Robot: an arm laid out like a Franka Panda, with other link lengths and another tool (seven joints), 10 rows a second.
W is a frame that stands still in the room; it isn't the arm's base.
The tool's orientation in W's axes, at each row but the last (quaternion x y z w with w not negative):
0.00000, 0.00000, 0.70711, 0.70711
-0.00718, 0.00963, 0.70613, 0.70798
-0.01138, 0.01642, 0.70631, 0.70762
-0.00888, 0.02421, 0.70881, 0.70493
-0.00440, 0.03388, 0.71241, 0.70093
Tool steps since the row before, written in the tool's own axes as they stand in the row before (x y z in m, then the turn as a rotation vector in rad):
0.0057, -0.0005, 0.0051, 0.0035, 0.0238, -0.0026
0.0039, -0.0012, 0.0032, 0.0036, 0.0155, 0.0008
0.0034, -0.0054, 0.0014, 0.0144, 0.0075, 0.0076
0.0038, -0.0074, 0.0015, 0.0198, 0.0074, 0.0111
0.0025, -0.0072, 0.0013, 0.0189, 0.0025, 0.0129
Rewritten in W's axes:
0.0005, 0.0057, 0.0051, -0.0238, 0.0035, -0.0026
0.0012, 0.0040, 0.0031, -0.0155, 0.0037, 0.0008
0.0054, 0.0034, 0.0012, -0.0074, 0.0147, 0.0071
0.0074, 0.0039, 0.0012, -0.0073, 0.0203, 0.0103
0.0072, 0.0027, 0.0009, -0.0023, 0.0195, 0.0120

